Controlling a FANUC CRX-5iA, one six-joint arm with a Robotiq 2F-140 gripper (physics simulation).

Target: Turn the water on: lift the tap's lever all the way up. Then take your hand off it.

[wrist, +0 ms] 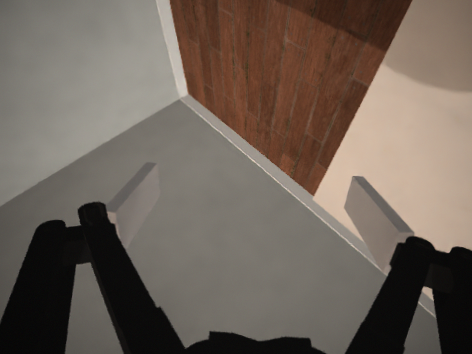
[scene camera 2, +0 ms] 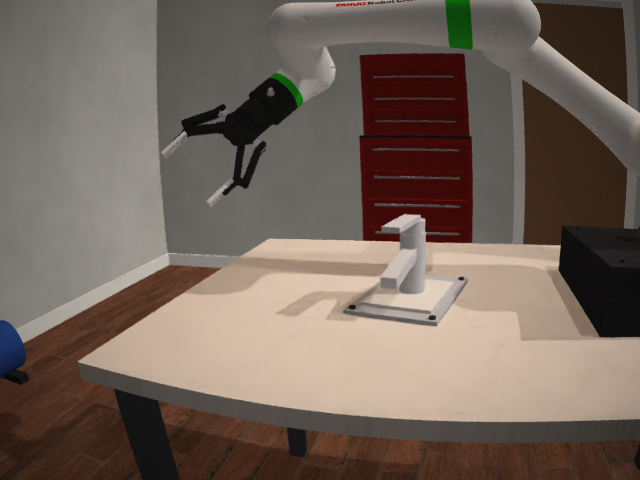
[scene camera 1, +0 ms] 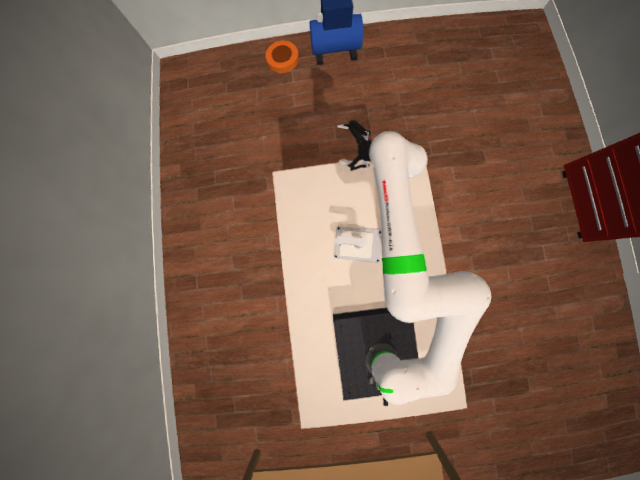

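Pixels of known places: gripper, fingertip midpoint: (wrist: 253, 186) (scene camera 2: 185, 179) (scene camera 1: 340, 143); arm's base, origin of the base link: (scene camera 1: 381, 359).
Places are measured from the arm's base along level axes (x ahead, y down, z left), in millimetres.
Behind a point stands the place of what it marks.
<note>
The tap (scene camera 1: 358, 242) @(x 526, y -48, z 112 mm) (scene camera 2: 413, 267) @(x 523, y 43, z 118 mm) is light grey and stands upright on a square base plate (scene camera 2: 388, 314) @(x 543, y 100, z 208 mm) on the table. Its flat lever (scene camera 2: 401, 223) @(x 530, y -47, z 176 mm) sits on top of the body in scene camera 2, about level, and points the same way as the spout (scene camera 2: 398, 268) @(x 532, y 25, z 188 mm) below it. The gripper (scene camera 1: 344, 144) @(x 955, y -125, z 199 mm) (scene camera 2: 187, 178) @(x 955, y -125, z 199 mm) (wrist: 254, 171) @(x 955, y -125, z 199 mm) is wide open and empty. It hangs high above the table's far end from the arm's base, well apart from the tap, with its fingers tilted downward and away from it. The tap does not show in the wrist view.
The pale table (scene camera 1: 305, 310) @(x 188, y 109, z 361 mm) (scene camera 2: 310, 372) @(x 587, y 109, z 419 mm) carries the tap and the arm's black base block (scene camera 1: 354, 356) @(x 11, y -5, z 122 mm) (scene camera 2: 594, 279) @(x 184, y 36, z 145 mm). The white arm (scene camera 1: 398, 206) @(x 583, y -466, z 61 mm) (scene camera 2: 382, 23) @(x 569, y -405, z 94 mm) reaches over the table beside the tap. A red drawer cabinet (scene camera 1: 602, 196) (scene camera 2: 416, 165), a blue tank (scene camera 1: 336, 38) and an orange bin (scene camera 1: 281, 66) stand away from the table.
</note>
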